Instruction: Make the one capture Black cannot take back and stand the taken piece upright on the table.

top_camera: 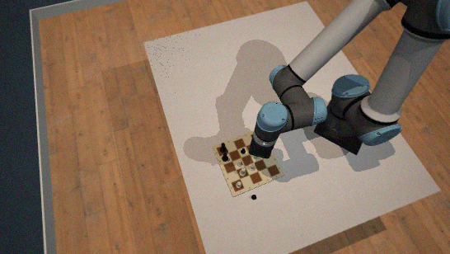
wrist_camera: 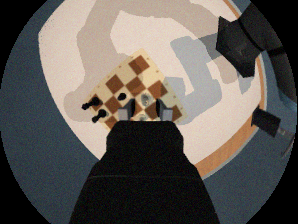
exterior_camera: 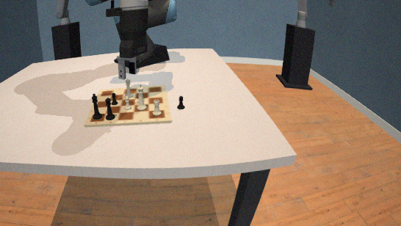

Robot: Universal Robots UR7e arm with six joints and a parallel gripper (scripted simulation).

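The chessboard is 40 mm ahead of my hand, 10 mm to the left of it and 80 mm below it. Also, from my hand: tall white piece 70 mm ahead, 60 mm to the left, 50 mm below; white pawn 70 mm ahead, 20 mm to the left, 60 mm below.
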